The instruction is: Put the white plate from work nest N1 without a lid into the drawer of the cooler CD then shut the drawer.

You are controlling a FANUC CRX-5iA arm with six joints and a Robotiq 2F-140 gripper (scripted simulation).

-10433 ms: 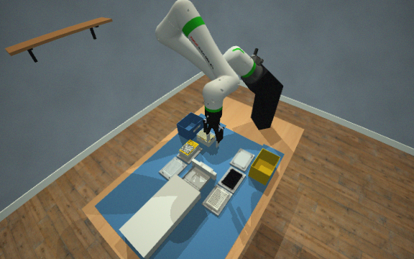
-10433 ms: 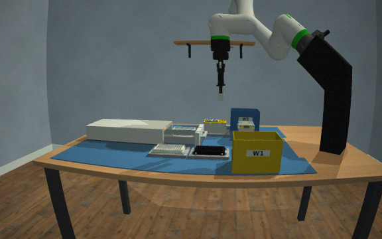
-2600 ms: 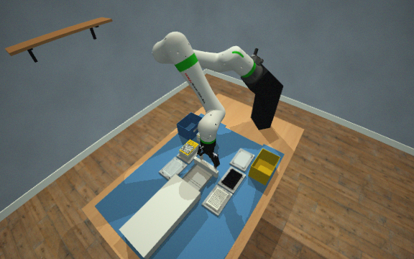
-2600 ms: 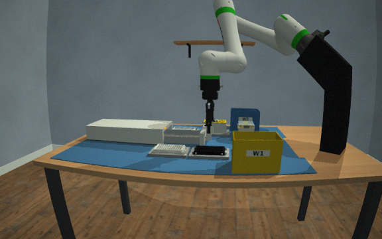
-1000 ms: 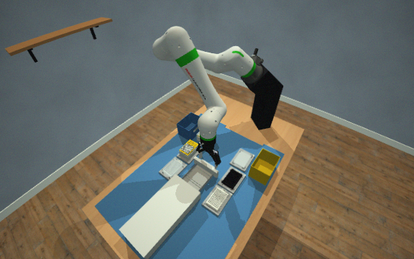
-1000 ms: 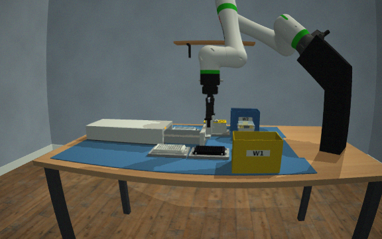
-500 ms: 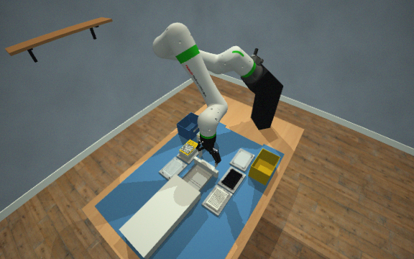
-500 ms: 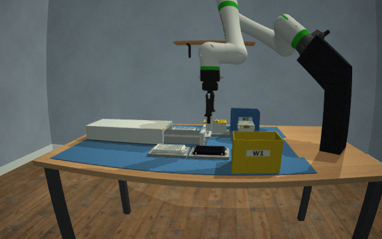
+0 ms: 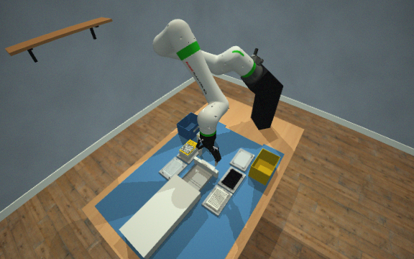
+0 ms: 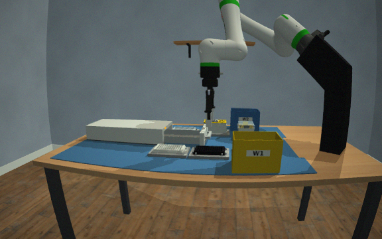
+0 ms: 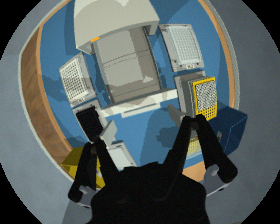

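My hand is 190 mm short of the grey nest N1, 150 mm to the right of it and 100 mm above it. Also, from my hand: yellow-topped tip box (180 mm to the right, 60 mm behind, 50 mm below); then yellow bin W1 (350 mm to the left, 120 mm behind, 70 mm below); then drawer (130 mm ahead, 80 mm below, 30 mm to the right).
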